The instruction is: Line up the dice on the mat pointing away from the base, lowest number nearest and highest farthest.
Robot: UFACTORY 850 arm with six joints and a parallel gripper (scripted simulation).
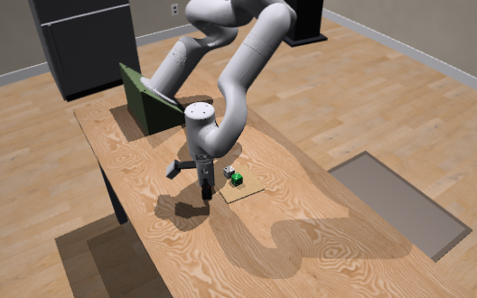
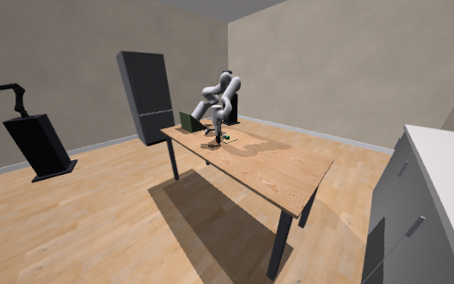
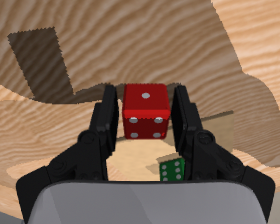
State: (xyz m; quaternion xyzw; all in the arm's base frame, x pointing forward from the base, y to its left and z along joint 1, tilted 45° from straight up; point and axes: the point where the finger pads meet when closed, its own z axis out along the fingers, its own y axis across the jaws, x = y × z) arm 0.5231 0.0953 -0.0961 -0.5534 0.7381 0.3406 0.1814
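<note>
Right now the red die is 10 mm below my hand. Round my hand: green die (110 mm to the left); then tan mat (110 mm to the left, 20 mm below); then white die (50 mm behind, 100 mm to the left).
</note>
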